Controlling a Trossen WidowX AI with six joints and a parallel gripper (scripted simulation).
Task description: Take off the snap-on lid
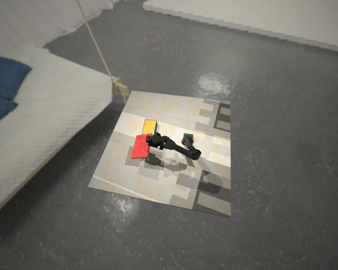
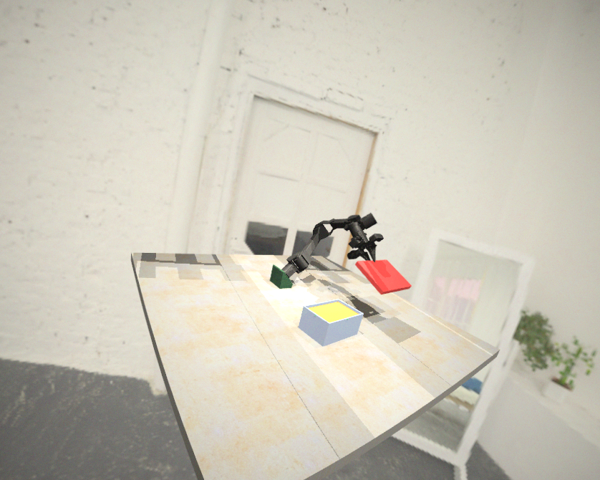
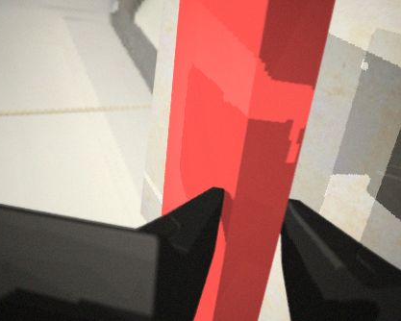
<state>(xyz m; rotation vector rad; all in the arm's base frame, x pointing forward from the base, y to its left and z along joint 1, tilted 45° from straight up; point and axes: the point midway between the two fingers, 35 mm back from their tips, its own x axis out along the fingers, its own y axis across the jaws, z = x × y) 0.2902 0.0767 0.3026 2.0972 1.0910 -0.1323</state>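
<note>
The red lid is 70 mm ahead of my gripper tip, 20 mm to the left of it and 30 mm below it.
</note>
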